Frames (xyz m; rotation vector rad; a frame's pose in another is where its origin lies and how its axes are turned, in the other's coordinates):
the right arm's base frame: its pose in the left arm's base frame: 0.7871 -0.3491 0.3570 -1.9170 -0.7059 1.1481
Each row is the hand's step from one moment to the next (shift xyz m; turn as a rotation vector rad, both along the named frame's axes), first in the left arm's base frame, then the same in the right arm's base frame.
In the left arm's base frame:
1: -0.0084 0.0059 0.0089 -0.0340 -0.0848 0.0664
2: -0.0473 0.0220 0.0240 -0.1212 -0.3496 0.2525
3: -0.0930 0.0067 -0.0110 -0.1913 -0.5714 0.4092
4: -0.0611 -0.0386 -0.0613 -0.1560 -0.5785 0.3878
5: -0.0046 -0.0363 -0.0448 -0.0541 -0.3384 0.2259
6: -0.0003 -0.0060 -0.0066 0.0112 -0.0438 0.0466
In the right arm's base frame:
1: -0.0033 -0.0112 0.0069 -0.1110 -0.0117 -0.0172
2: -0.0150 -0.0352 0.0428 -0.4394 -0.0292 -0.0819
3: -0.0305 -0.0007 0.0888 -0.7136 -0.0444 -0.1389
4: -0.0280 0.0681 0.0596 -0.6937 -0.0203 -0.1667
5: -0.0091 0.0569 0.0050 -0.3890 -0.0086 -0.1306
6: -0.0017 0.0088 0.0002 -0.0504 -0.0144 -0.0383

